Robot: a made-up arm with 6 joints.
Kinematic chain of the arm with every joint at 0, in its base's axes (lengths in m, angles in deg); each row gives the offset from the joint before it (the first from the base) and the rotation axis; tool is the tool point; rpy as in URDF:
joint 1: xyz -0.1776 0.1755 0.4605 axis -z
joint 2: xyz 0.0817 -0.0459 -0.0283 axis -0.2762 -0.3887 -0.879
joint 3: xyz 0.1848 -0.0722 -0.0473 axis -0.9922 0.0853 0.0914
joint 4: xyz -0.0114 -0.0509 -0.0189 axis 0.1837 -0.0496 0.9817
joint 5: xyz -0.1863 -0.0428 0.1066 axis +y
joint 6: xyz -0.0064 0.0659 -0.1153 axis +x
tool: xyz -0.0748 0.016 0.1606 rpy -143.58 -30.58 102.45
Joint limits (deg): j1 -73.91..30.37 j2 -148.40..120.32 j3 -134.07..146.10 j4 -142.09..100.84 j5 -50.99..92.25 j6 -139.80..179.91
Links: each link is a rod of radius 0.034 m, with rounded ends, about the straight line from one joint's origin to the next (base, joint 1, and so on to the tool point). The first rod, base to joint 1, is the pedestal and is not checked.
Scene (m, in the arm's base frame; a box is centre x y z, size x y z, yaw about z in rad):
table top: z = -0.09
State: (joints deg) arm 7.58 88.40 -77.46 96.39 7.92 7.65
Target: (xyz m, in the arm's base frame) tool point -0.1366 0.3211 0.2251
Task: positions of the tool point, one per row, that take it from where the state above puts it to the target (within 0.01 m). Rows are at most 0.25 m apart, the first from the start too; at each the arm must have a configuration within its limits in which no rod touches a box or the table.
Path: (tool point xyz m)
1: -0.0993 -0.2140 0.1802
2: 0.0364 -0.0692 0.1352
3: 0.0622 0.1153 0.1253
4: -0.0146 0.2623 0.1564
5: -0.1366 0.3211 0.2251

